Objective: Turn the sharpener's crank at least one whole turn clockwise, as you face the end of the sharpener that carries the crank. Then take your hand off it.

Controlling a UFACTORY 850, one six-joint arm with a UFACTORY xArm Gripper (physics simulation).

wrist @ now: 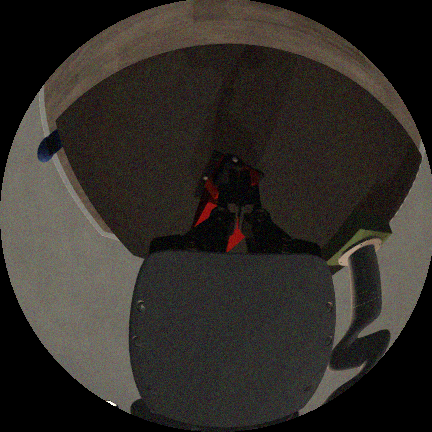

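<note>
The red sharpener (205, 214) shows in the wrist view in pieces to the left of my fingers, between them and past their tips. Most of its body is hidden behind the gripper. Dark parts with small bright spots show at its far end, around the fingertips. The crank is too dark to tell apart from them, and its angle cannot be told. My gripper (237, 182) is shut and empty, with its fingertips over or close to the sharpener's far end. Whether they touch it cannot be told.
The sharpener is on a dark table top (135, 130). A green plate (367, 234) with the arm's round base is at the right edge. A dark blue object (48, 147) is beyond the left edge. A brown wood-like floor (125, 47) shows beyond the far edge.
</note>
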